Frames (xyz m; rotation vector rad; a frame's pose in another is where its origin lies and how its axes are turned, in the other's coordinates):
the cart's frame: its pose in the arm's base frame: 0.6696 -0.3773 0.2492 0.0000 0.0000 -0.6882
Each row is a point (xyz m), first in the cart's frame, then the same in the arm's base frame.
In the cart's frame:
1: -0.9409 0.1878 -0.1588
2: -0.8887 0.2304 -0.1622
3: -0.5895 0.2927 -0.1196
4: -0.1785 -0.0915 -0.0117
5: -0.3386 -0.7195 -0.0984
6: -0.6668 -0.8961 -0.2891
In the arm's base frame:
1: 0.0621 0.3654 0.0904
2: 0.1295 0.3651 0.0870
3: 0.4002 0.2232 0.1296
4: 0.4736 -0.3346 0.2375
5: -0.0489 -0.7180 0.1508
6: -0.4146 -0.6459 -0.0399

